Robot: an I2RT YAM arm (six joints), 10 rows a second.
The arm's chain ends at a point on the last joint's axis. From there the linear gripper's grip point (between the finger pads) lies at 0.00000 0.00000 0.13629 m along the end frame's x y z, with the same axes.
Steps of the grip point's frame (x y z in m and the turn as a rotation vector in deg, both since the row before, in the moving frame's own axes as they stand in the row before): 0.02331 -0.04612 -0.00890 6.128 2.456 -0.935; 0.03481 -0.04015 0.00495 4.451 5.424 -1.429; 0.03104 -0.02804 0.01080 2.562 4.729 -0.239; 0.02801 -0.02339 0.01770 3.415 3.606 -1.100; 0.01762 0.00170 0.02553 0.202 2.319 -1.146; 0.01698 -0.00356 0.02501 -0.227 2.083 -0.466; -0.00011 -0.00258 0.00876 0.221 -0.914 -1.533
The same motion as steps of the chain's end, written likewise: 0.01760 -0.03153 -0.00800 6.128 2.456 -0.935; 0.02207 -0.02943 0.00597 4.451 5.424 -1.429; 0.01982 -0.02193 0.01140 2.562 4.729 -0.239; 0.01952 -0.01520 0.01821 3.415 3.606 -1.100; 0.01211 0.00224 0.02564 0.202 2.319 -1.146; 0.01202 -0.00408 0.02510 -0.227 2.083 -0.466; 0.00207 -0.00208 0.00878 0.221 -0.914 -1.533
